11 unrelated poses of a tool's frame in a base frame.
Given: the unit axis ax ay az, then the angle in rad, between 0 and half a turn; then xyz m.
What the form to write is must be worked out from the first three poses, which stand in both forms.
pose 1, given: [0.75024, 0.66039, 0.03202, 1.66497, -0.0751, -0.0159, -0.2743]
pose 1, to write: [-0.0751, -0.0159, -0.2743, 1.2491, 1.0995, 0.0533]
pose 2, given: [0.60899, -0.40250, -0.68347, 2.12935, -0.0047, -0.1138, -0.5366]
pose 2, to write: [-0.0047, -0.1138, -0.5366, 1.2967, -0.8571, -1.4553]
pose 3, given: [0.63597, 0.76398, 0.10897, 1.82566, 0.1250, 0.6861, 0.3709]
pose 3, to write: [0.1250, 0.6861, 0.3709, 1.1611, 1.3948, 0.1989]
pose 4, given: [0.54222, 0.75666, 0.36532, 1.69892, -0.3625, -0.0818, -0.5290]
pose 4, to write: [-0.3625, -0.0818, -0.5290, 0.9212, 1.2855, 0.6207]
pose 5, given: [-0.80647, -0.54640, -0.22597, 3.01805, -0.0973, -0.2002, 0.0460]
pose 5, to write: [-0.0973, -0.2002, 0.0460, -2.4340, -1.6491, -0.6820]
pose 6, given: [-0.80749, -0.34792, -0.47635, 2.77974, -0.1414, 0.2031, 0.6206]
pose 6, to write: [-0.1414, 0.2031, 0.6206, -2.2446, -0.9671, -1.3241]
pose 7, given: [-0.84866, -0.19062, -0.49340, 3.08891, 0.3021, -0.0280, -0.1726]
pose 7, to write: [0.3021, -0.0280, -0.1726, -2.6214, -0.5888, -1.5241]
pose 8, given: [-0.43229, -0.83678, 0.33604, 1.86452, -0.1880, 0.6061, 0.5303]
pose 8, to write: [-0.1880, 0.6061, 0.5303, -0.8060, -1.5602, 0.6266]
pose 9, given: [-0.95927, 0.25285, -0.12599, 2.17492, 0.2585, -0.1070, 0.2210]
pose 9, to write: [0.2585, -0.1070, 0.2210, -2.0863, 0.5499, -0.2740]
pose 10, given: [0.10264, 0.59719, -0.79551, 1.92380, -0.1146, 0.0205, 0.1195]
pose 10, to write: [-0.1146, 0.0205, 0.1195, 0.1975, 1.1489, -1.5304]
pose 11, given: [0.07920, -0.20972, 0.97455, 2.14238, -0.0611, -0.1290, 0.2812]
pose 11, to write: [-0.0611, -0.1290, 0.2812, 0.1697, -0.4493, 2.0879]
